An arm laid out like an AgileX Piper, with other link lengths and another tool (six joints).
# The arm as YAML. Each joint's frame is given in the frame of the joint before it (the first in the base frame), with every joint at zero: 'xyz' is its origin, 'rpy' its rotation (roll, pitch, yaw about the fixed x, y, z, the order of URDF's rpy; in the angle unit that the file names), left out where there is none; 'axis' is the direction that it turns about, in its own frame. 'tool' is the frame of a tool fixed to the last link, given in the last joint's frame.
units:
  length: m
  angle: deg
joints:
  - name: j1
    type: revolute
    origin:
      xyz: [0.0, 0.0, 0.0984]
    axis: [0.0, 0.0, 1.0]
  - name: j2
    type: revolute
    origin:
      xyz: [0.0, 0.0, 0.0]
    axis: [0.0, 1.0, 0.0]
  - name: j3
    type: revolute
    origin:
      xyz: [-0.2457, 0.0, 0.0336]
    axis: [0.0, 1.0, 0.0]
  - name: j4
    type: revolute
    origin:
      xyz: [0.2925, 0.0, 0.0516]
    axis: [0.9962, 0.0, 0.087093]
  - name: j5
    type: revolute
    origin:
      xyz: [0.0, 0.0, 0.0]
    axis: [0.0, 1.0, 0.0]
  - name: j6
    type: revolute
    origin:
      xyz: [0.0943, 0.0, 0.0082]
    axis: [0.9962, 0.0, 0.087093]
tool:
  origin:
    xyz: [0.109, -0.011, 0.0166]
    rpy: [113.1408, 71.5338, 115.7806]
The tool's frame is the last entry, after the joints.
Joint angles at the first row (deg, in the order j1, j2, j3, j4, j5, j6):
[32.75, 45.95, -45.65, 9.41, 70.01, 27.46]
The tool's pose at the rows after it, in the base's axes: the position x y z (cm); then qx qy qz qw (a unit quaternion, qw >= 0):
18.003 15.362 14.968 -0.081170 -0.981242 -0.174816 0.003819
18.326 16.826 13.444 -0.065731 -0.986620 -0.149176 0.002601
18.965 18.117 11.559 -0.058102 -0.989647 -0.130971 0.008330
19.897 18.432 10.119 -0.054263 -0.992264 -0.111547 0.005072
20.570 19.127 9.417 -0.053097 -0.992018 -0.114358 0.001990
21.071 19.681 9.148 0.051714 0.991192 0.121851 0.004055
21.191 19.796 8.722 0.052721 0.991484 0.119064 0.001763
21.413 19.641 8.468 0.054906 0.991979 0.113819 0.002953
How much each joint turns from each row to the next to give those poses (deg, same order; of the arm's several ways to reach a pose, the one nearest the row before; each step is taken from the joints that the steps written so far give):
[6.91, 3.30, -0.07, -4.52, -0.54, 6.08]
[4.85, 4.47, -0.05, -3.51, -2.74, 3.19]
[2.02, 5.21, -0.07, -1.38, -3.22, 1.19]
[0.27, 3.75, -0.02, -1.87, -2.29, 0.22]
[0.00, 2.31, -0.22, -0.10, -2.57, 0.02]
[0.00, 1.09, -0.07, 0.00, -2.14, 0.00]
[0.00, 0.97, 0.00, -0.04, -0.54, 0.11]
[-0.20, 0.57, 0.00, -0.57, -0.17, 0.24]

